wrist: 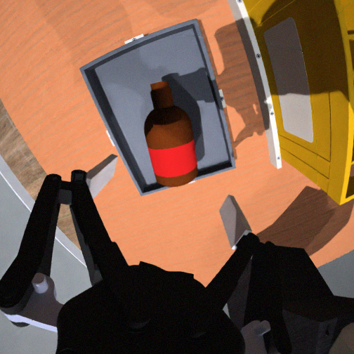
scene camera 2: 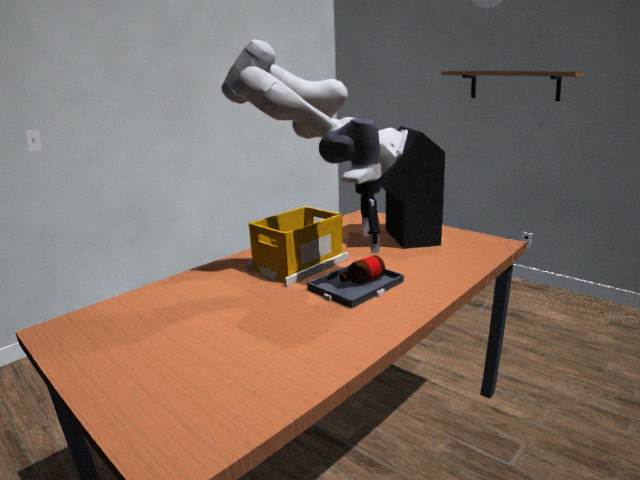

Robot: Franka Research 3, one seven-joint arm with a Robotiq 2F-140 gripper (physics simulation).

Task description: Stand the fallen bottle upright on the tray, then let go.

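The brown bottle [scene camera 2: 368, 270] [wrist: 171, 135] with a red label lies on its side in the grey tray [scene camera 2: 331, 286] [wrist: 125, 67]. In the wrist view its neck points up, away from my gripper, and its base end rests by the near rim of the tray. My gripper [scene camera 2: 370, 241] [wrist: 171, 184] is open and empty. It hangs above and behind the bottle in the scene view. In the wrist view its two fingertips stand wide apart, to either side of the bottle's base end and a little short of it.
A yellow crate [scene camera 2: 269, 255] [wrist: 322, 145] stands beside the tray, with a low white strip [scene camera 2: 316, 268] [wrist: 267, 107] between them. The wooden table [scene camera 2: 206, 361] [wrist: 165, 230] bears them, and the black robot base [scene camera 2: 416, 206] stands behind the tray.
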